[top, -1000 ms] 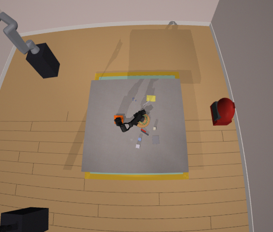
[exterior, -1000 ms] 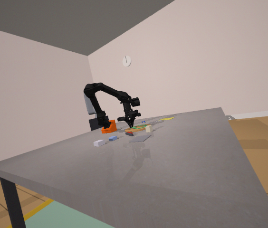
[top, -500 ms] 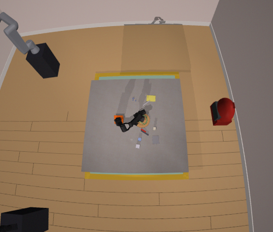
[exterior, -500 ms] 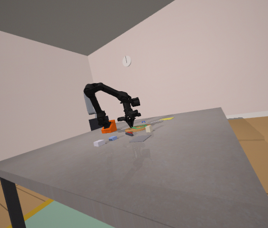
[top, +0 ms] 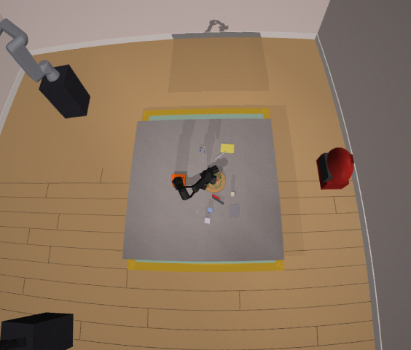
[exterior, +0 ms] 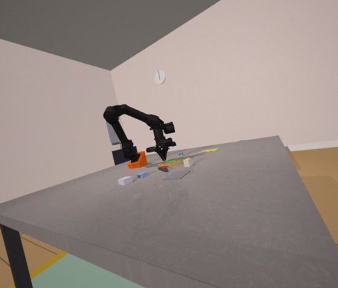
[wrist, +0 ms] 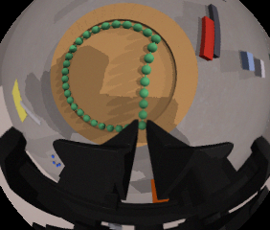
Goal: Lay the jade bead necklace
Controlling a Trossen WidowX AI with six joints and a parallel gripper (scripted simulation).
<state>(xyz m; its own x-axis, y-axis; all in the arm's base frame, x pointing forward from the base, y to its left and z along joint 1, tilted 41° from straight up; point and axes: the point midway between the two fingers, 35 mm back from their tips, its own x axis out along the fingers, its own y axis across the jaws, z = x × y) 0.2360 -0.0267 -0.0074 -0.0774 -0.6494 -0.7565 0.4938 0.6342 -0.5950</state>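
My gripper tip is now 6 cm short of the round wooden bead board, 1 cm to the right of it and 1 cm above it. Round my gripper tip: beige cube (21 cm ahead, 12 cm to the right); red-handled tool (7 cm ahead, 15 cm to the right, 2 cm below); blue block (1 cm ahead, 24 cm to the right, 1 cm below).
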